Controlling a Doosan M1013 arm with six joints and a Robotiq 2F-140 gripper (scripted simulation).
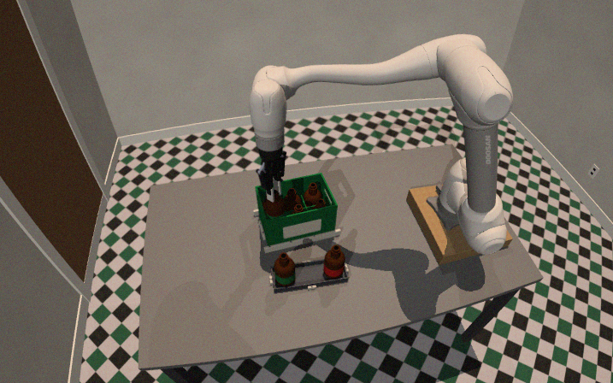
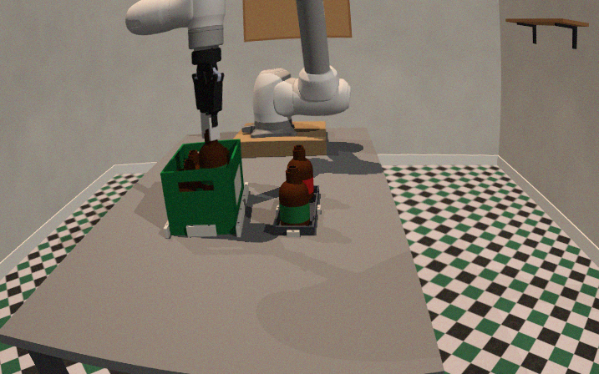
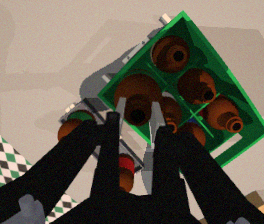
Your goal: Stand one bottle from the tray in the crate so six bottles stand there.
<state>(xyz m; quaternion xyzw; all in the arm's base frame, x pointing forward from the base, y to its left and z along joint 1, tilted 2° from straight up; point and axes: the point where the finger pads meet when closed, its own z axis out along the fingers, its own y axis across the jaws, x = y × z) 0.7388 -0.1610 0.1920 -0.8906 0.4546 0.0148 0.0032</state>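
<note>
Now: the crate 90 mm behind my hand, 40 mm to the right of it and 190 mm below it. The rest, counted from my hand: dark tray: 60 mm behind, 210 mm to the left, 260 mm below.
</note>
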